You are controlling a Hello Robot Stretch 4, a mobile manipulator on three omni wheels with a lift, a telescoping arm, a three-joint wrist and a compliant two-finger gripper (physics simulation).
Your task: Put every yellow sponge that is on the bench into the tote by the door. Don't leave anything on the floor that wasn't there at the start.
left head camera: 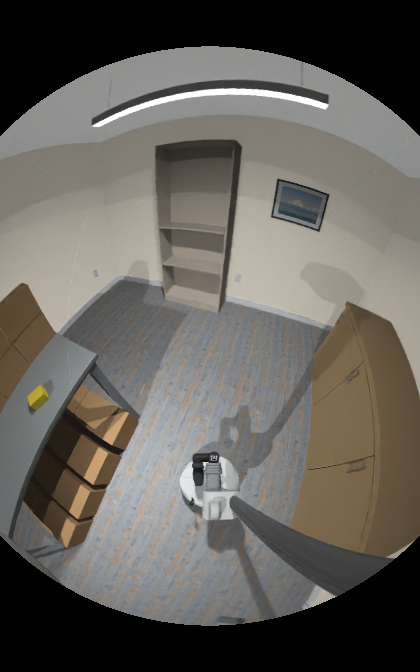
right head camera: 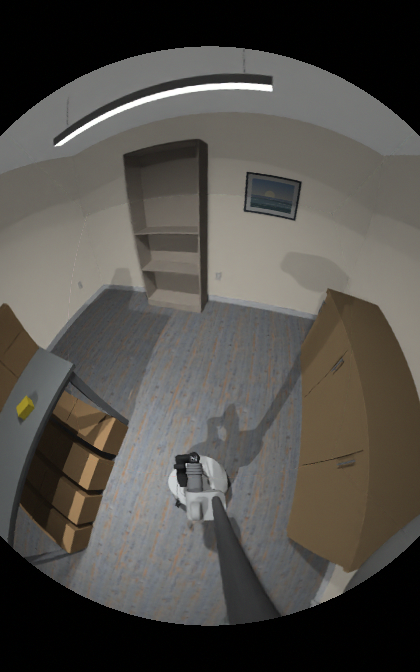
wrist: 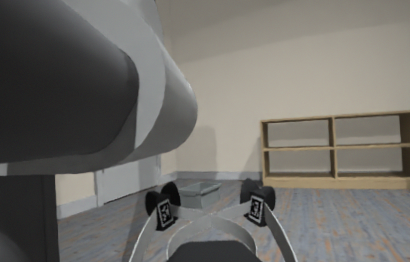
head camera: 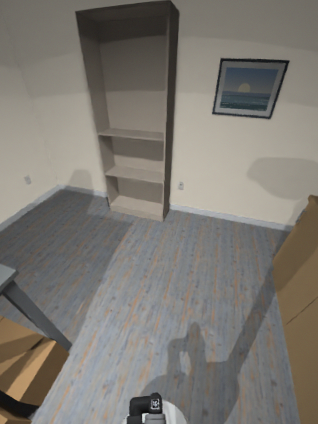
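A yellow sponge (left head camera: pixel 38 397) (right head camera: pixel 25 408) lies on the grey bench (left head camera: pixel 72 352) (right head camera: pixel 50 367) at the left of both side head views. A corner of the bench shows at the left edge of the head camera view. A grey-green tote (wrist: pixel 192 199) stands on the floor near the pale door (wrist: pixel 130 181) in the wrist view, beyond the fingers; its inside is mostly hidden. My gripper (wrist: pixel 210 195) is open and empty, its two black fingertips wide apart. It is away from the sponge, with the arm drawn in over the base.
Brown boxes or drawers (left head camera: pixel 80 455) (right head camera: pixel 75 465) stand under the bench. A tall brown cabinet (left head camera: pixel 340 425) (right head camera: pixel 332 425) is at the right. A tall bookcase (head camera: pixel 172 115) stands against the far wall. A low wooden shelf unit (wrist: pixel 332 148) stands right of the tote.
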